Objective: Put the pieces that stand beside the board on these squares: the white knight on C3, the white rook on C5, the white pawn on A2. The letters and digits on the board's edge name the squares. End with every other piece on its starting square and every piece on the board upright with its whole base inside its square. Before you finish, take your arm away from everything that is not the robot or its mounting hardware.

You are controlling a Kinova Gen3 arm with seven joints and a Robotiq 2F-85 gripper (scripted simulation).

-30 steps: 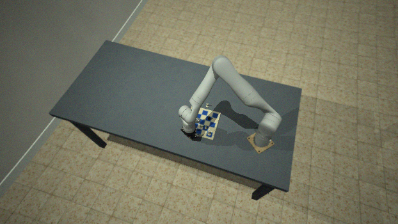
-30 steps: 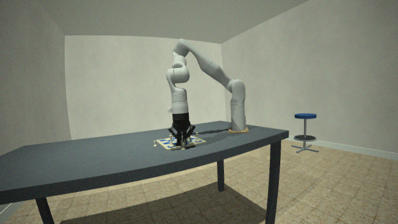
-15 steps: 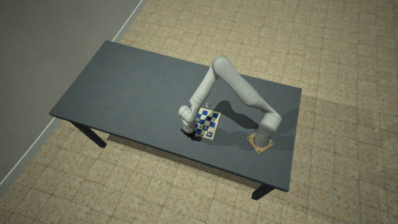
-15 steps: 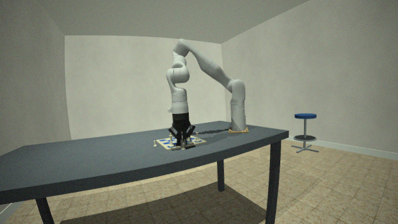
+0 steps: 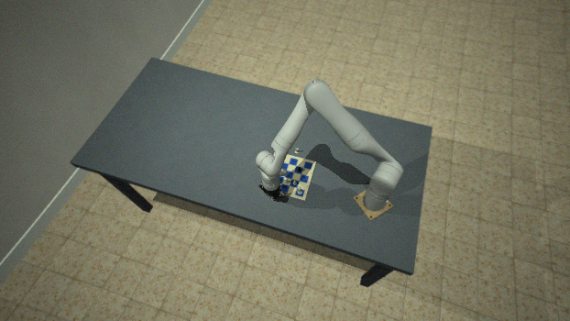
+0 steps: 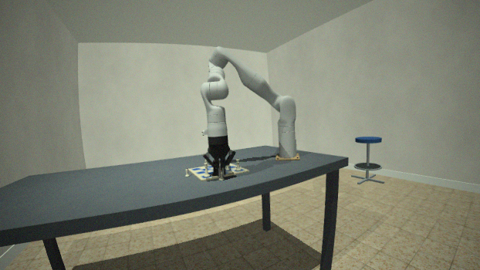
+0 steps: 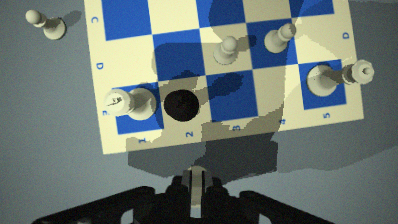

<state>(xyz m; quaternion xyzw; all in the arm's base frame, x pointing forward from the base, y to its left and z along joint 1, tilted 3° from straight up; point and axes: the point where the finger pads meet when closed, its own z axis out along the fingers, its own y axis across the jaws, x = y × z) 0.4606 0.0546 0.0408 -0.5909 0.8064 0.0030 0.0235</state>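
My gripper is now 13 cm to the left of the chessboard, 5 cm past it and 3 cm above it. Round my hand: white king 7 cm to the right, 3 cm ahead, 1 cm above; black pawn 17 cm to the right, 10 cm behind, 1 cm below; white rook 27 cm to the right, 7 cm behind, 2 cm below.
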